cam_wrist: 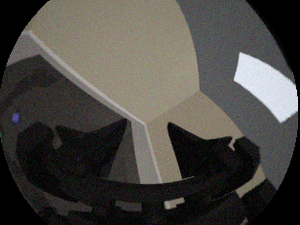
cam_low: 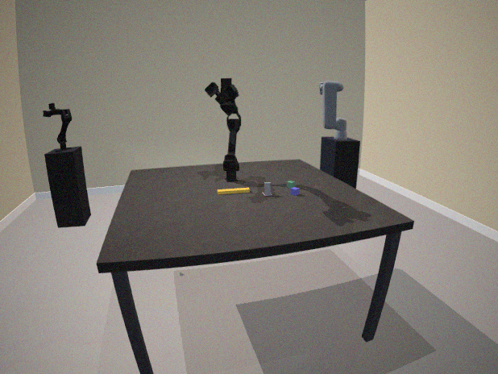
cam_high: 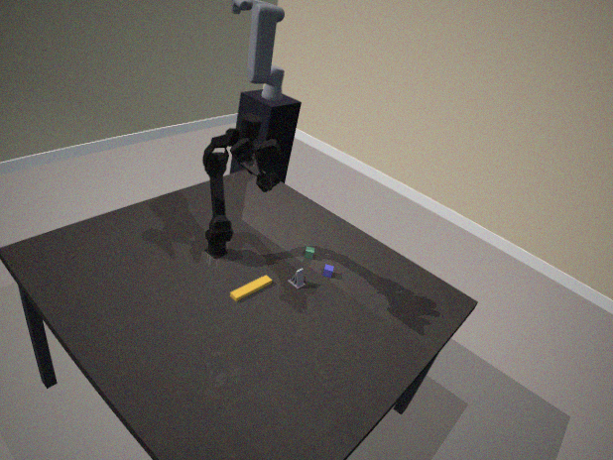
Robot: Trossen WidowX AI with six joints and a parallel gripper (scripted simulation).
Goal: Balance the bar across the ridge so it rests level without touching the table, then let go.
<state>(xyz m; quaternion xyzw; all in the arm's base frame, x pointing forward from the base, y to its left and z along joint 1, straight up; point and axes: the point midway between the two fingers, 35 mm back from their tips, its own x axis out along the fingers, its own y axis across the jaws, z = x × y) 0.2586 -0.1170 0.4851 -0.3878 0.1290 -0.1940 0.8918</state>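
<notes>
My gripper tip is now 47 cm above the bar, 9 cm to the right of it and 5 cm past it. From my gripper tip the other things lie so: blue cube 47 cm below, 39 cm to the left, 6 cm ahead; then green cube 47 cm below, 42 cm to the left, 6 cm behind.
</notes>
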